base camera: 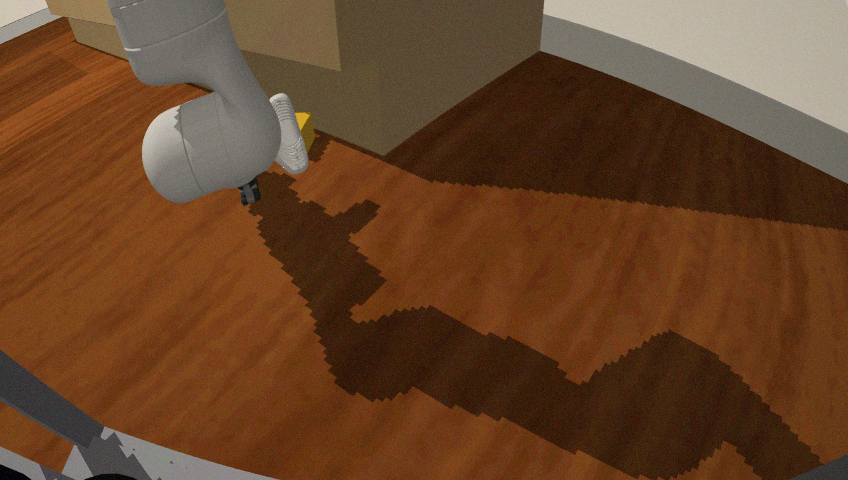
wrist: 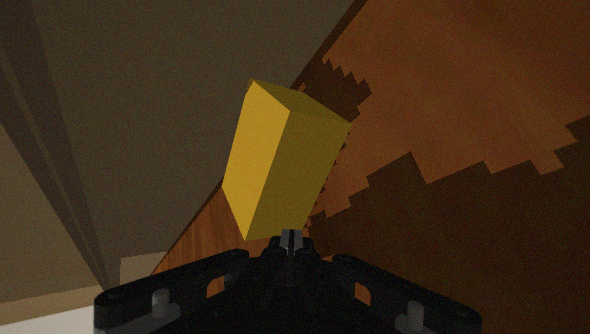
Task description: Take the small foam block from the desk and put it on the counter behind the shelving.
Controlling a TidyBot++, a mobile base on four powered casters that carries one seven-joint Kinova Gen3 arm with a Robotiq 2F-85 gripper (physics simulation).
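Places are measured from the arm's base along level axes (x right, y back, z down), in metres.
Where they show: gripper, fingertip midpoint: [wrist: 291, 243].
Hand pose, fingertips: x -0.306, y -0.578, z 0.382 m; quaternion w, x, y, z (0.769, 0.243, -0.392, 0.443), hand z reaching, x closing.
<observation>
After its pixels a point has its place.
A yellow block [base camera: 306, 130] @(z 0.365, x -0.218, y -0.618 m) [wrist: 284, 165] @(z 0.360, x -0.249, y -0.587 m) sits on the wooden floor close to the base of a tan cabinet. In the base camera view the arm hides most of it. In the wrist view it lies just beyond the fingertips, slightly to the left. My gripper [base camera: 249, 193] [wrist: 291, 243] @(z 0.382, x -0.306, y -0.578 m) is shut with its fingertips together and nothing between them. It points down near the block. Whether the fingertips touch the block cannot be told. The desk, the counter and the shelving cannot be made out for certain.
The tan cabinet [base camera: 440, 65] @(z 0.307, x -0.040, y -0.715 m) [wrist: 140, 115] @(z 0.294, x -0.279, y -0.704 m) stands beside the block, its upper part jutting out over a recessed base. A pale wall with a grey baseboard [base camera: 684, 74] @(z 0.331, x 0.435, y -0.885 m) runs behind it at the right. The arm's shadow falls across the wooden floor [base camera: 565, 267] @(z 0.396, x 0.114, y -0.425 m).
</observation>
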